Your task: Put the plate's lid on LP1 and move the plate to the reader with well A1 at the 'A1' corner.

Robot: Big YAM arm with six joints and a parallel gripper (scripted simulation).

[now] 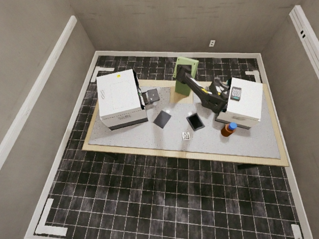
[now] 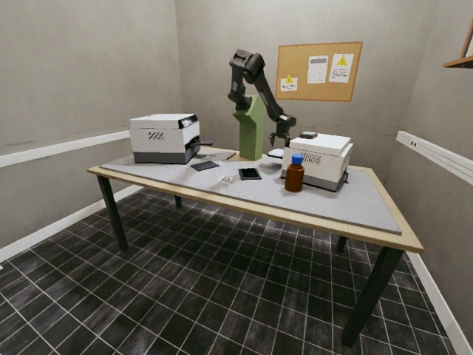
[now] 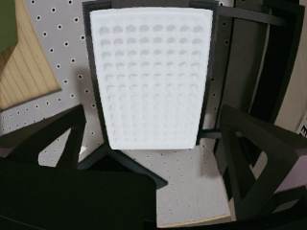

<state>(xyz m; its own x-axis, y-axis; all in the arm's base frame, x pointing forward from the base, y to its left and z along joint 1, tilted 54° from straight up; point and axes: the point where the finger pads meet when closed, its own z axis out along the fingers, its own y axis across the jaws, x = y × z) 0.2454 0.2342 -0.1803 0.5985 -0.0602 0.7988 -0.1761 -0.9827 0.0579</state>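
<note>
My gripper is now 40 mm above the white well plate. The rest, counted from my hand: brown capped bottle (320 mm ahead, 140 mm to the left, 20 mm below); dark flat lid (220 mm ahead, 140 mm to the right, 120 mm below).
</note>
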